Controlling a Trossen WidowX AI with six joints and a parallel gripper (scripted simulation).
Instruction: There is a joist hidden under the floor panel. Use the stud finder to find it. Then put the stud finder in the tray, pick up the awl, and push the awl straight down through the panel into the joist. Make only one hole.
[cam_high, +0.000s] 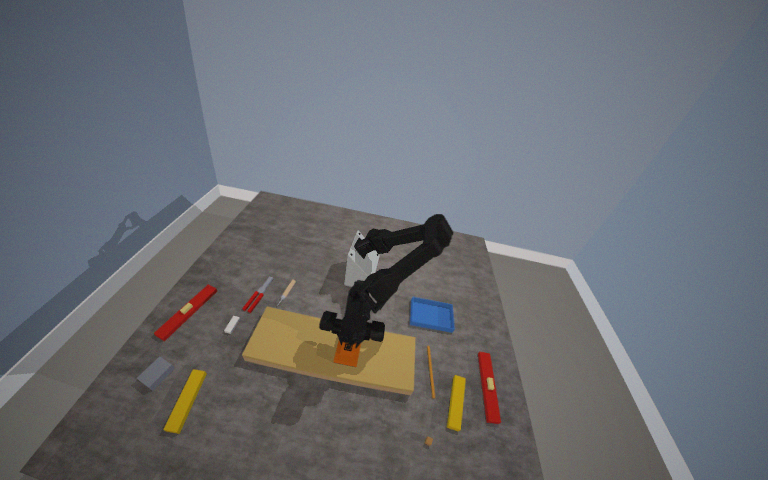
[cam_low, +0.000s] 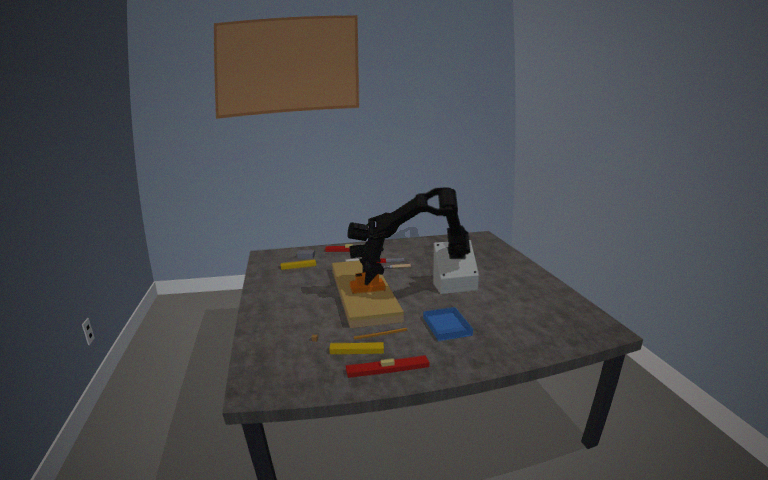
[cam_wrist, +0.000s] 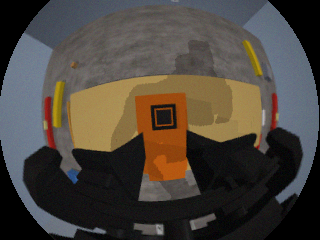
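My gripper tip is 28 cm to the right of the thin orange stick, 6 cm above it and 3 cm past it. Also, from my gripper tip: wooden-handled tool (30 cm to the right, 14 cm behind, 6 cm below); small brown cube (30 cm to the left, 18 cm ahead, 6 cm below); orange stud finder (2 cm above, 1 cm ahead).
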